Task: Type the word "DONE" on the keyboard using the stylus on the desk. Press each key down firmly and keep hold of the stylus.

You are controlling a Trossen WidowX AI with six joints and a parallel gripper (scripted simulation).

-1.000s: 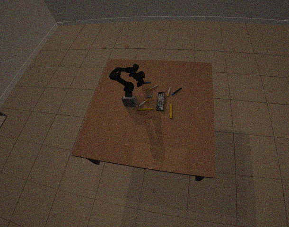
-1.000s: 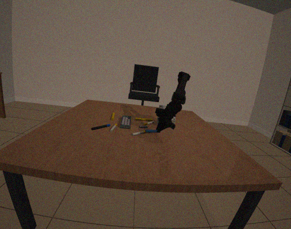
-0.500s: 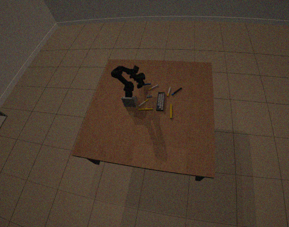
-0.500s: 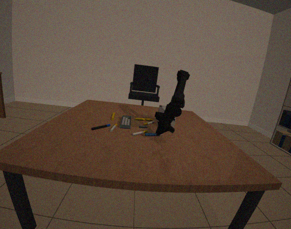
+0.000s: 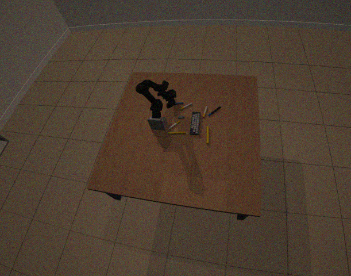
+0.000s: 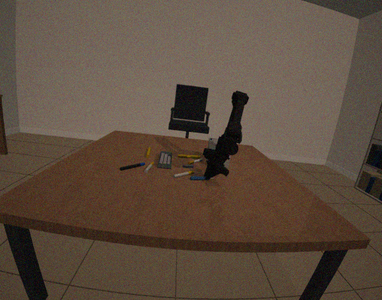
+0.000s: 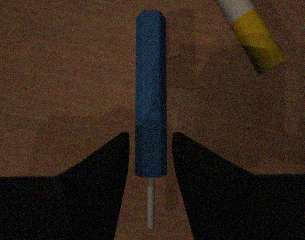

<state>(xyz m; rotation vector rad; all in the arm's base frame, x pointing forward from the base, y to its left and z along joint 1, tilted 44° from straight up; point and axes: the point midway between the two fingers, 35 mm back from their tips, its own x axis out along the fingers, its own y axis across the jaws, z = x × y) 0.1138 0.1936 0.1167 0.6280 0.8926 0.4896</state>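
My gripper tip is 10 mm past the blue stylus. The rest, counted from my gripper tip: thin grey tip: 40 mm behind, 10 mm to the right.
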